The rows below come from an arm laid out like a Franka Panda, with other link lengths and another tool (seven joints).
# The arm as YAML. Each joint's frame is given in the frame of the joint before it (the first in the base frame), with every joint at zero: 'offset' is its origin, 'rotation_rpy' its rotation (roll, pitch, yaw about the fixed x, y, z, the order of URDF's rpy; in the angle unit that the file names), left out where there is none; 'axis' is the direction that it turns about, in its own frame. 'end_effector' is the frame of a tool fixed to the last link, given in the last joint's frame.
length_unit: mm
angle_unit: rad
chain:
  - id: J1
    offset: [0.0, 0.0, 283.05]
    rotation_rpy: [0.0, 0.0, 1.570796]
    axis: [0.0, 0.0, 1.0]
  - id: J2
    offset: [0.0, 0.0, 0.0]
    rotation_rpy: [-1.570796, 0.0, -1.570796]
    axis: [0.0, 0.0, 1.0]
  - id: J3
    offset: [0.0, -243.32, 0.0]
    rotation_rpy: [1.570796, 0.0, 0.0]
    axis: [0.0, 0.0, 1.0]
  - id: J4
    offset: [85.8, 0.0, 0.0]
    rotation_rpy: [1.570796, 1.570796, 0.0]
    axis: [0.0, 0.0, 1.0]
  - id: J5
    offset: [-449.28, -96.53, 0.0]
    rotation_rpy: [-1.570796, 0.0, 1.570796]
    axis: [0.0, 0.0, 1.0]
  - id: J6
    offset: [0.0, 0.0, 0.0]
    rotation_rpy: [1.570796, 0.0, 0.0]
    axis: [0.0, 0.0, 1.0]
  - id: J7
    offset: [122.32, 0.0, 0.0]
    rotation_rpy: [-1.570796, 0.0, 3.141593]
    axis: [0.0, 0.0, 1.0]
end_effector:
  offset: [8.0, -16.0, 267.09]
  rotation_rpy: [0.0, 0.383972, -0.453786]
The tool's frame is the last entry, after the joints.
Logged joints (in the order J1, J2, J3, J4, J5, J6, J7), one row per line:
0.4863 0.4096 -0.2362 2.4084 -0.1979 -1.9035 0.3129
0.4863 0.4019 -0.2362 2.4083 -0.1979 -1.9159 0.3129
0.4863 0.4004 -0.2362 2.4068 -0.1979 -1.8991 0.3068
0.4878 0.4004 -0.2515 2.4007 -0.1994 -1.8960 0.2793
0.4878 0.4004 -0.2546 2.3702 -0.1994 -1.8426 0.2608
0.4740 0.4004 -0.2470 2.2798 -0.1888 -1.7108 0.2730
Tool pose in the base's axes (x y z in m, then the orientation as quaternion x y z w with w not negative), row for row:
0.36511 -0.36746 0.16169 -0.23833 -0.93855 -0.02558 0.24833
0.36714 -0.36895 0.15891 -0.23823 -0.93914 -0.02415 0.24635
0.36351 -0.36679 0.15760 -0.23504 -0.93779 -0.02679 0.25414
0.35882 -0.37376 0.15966 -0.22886 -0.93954 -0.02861 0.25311
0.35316 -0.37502 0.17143 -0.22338 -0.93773 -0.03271 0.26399
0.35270 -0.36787 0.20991 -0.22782 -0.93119 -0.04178 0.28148
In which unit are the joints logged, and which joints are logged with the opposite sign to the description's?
The joints are logged in radians. Opposite sign: J1, J2, J4, J6.
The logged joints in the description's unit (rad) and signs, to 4 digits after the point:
-0.4863 -0.4096 -0.2362 -2.4084 -0.1979 1.9035 0.3129
-0.4863 -0.4019 -0.2362 -2.4083 -0.1979 1.9159 0.3129
-0.4863 -0.4004 -0.2362 -2.4068 -0.1979 1.8991 0.3068
-0.4878 -0.4004 -0.2515 -2.4007 -0.1994 1.8960 0.2793
-0.4878 -0.4004 -0.2546 -2.3702 -0.1994 1.8426 0.2608
-0.4740 -0.4004 -0.2470 -2.2798 -0.1888 1.7108 0.2730

